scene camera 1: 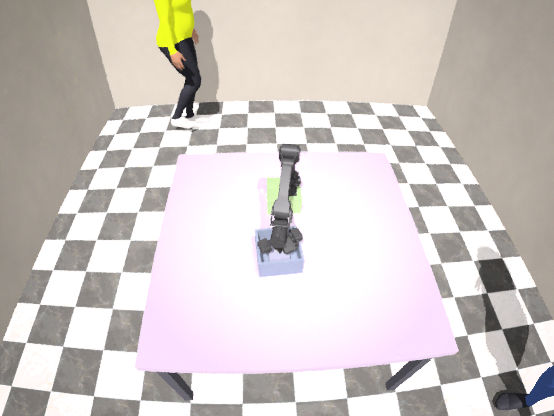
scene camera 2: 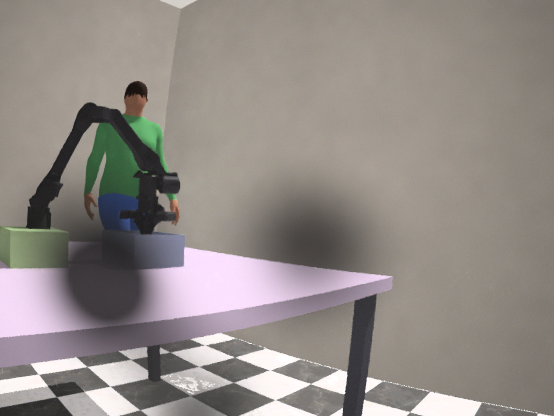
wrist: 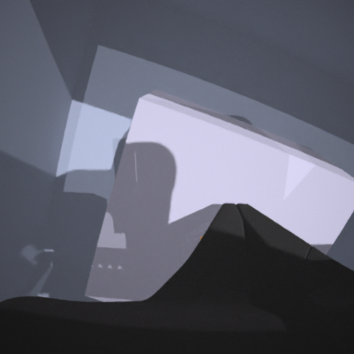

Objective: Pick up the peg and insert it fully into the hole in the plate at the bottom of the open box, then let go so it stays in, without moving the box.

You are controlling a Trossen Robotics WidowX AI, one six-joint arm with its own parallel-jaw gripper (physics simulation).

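Seen in the pictures: gripper, fingertip midpoint: [scene camera 1: 279, 252]; arm's base, origin of the base link: [scene camera 1: 290, 191] [scene camera 2: 37, 228].
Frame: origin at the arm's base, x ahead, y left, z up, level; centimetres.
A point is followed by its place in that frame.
The open blue-grey box [scene camera 1: 281, 267] @[x 42.5, y -4.2, z -3.6 cm] [scene camera 2: 161, 251] @[x 34.8, y -14.8, z -4.7 cm] [wrist: 30, 120] stands on the table. The pale plate [wrist: 225, 160] lies at its bottom. My gripper [scene camera 1: 280, 251] @[x 35.0, y -5.0, z -3.3 cm] [scene camera 2: 146, 232] @[x 35.0, y -5.0, z -3.3 cm] [wrist: 233, 215] points down into the box, its fingertips low inside or at its opening. It is shut with its fingertips together and nothing between them. In the wrist view, a tiny orange speck of the peg [wrist: 201, 238] shows at the edge of the left finger; the rest of it is hidden, so its pose cannot be told. The hole does not show; the dark fingers cover part of the plate.
A green box [scene camera 1: 273, 196] @[x 3.8, y -8.2, z 0.0 cm] [scene camera 2: 37, 249] @[x -2.5, y -11.5, z -4.8 cm] stands on the pink table [scene camera 1: 210, 310] @[x 61.0, y -33.1, z -9.6 cm] [scene camera 2: 240, 285] @[x 39.1, y -45.3, z -9.7 cm] between the arm's base and the blue-grey box. The box walls rise close around the gripper. People stand beyond the table.
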